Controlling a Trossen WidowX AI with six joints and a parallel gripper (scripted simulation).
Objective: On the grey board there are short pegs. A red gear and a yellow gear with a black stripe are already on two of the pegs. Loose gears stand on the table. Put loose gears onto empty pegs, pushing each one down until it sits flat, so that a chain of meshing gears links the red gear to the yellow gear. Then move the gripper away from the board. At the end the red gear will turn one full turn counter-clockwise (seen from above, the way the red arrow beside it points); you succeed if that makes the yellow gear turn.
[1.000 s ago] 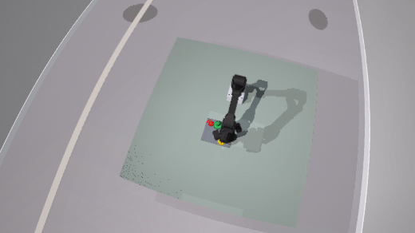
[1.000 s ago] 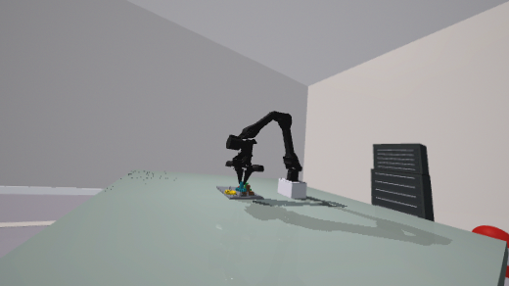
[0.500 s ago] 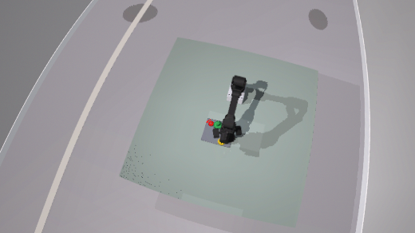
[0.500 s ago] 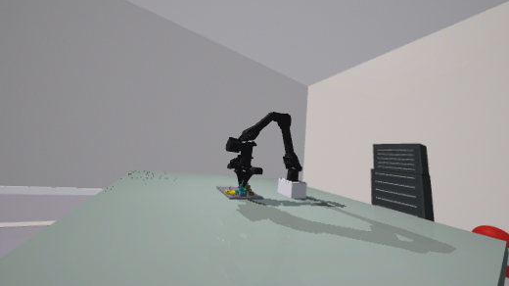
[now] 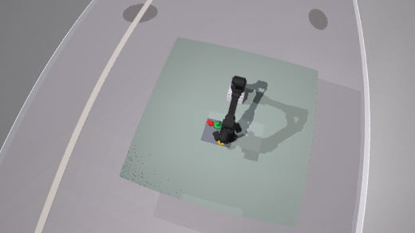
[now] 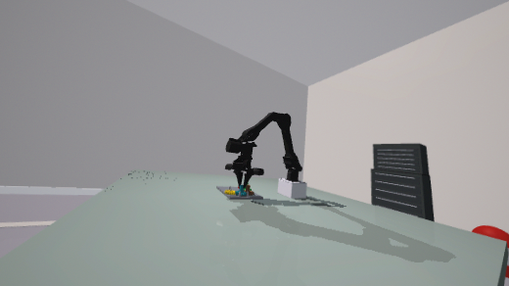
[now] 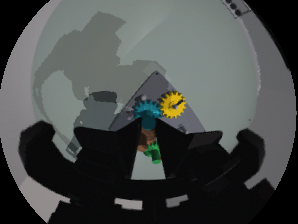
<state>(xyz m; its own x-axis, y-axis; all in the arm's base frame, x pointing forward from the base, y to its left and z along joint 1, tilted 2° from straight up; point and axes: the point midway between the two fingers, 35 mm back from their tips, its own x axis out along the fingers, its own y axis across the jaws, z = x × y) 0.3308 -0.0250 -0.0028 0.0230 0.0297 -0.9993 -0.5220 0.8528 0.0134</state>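
Right now the teal gear is 10 mm below my gripper tip. From my gripper tip the other things lie so: brown gear 50 mm behind, 20 mm to the right, 20 mm below; then yellow gear 40 mm ahead, 30 mm to the right, 20 mm below; then green gear 80 mm to the right, 80 mm behind, 20 mm below.
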